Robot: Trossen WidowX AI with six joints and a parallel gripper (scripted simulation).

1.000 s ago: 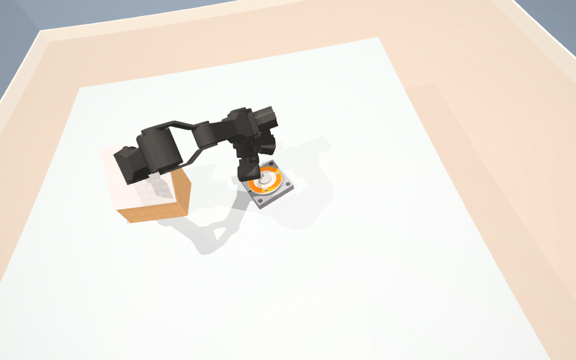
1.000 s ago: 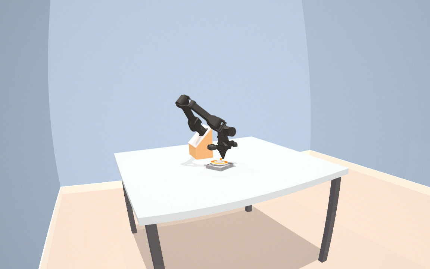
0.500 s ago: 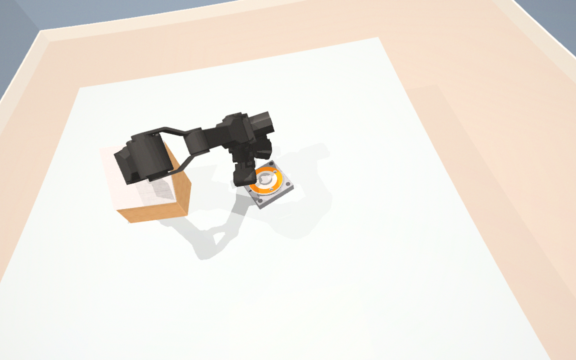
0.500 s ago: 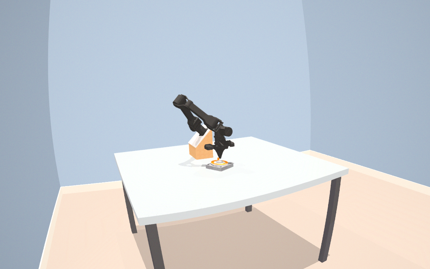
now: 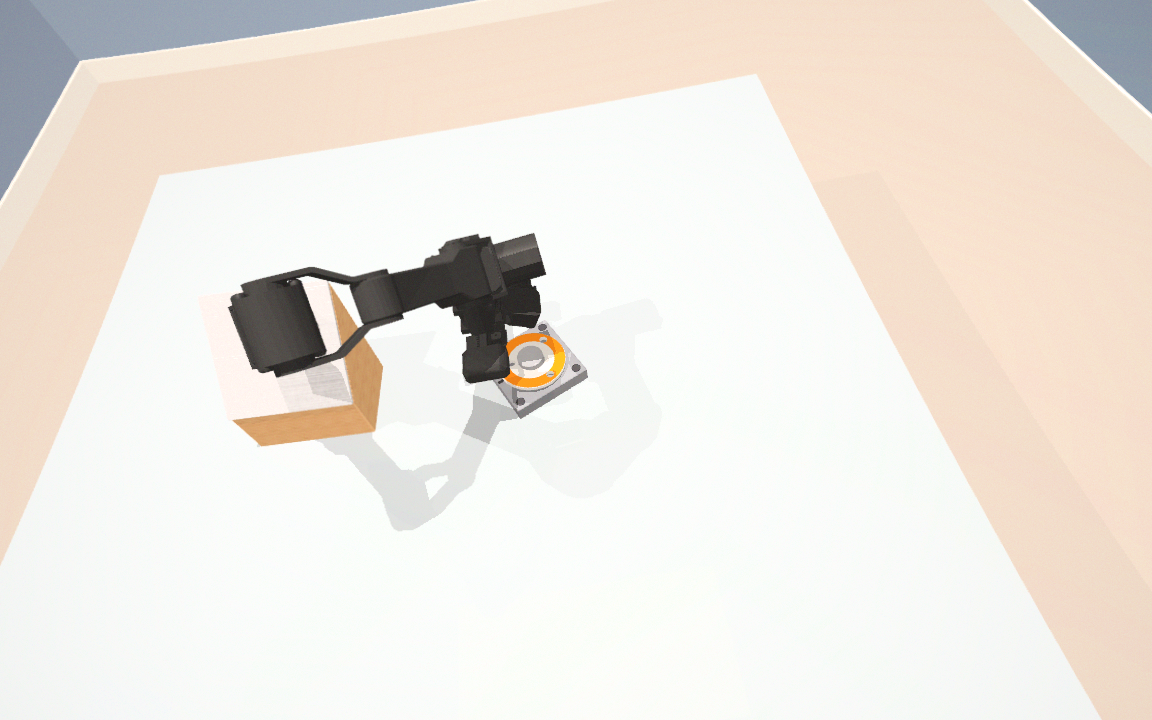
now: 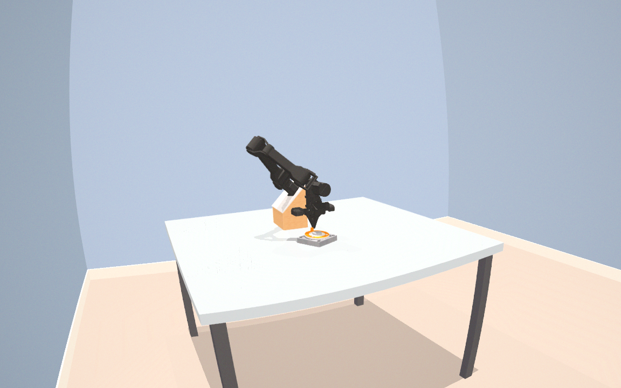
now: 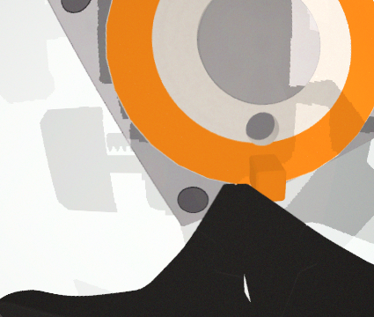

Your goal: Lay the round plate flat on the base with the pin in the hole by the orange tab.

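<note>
My gripper tip is now 50 mm short of the grey base, 10 mm to the left of it and 20 mm above it.
</note>
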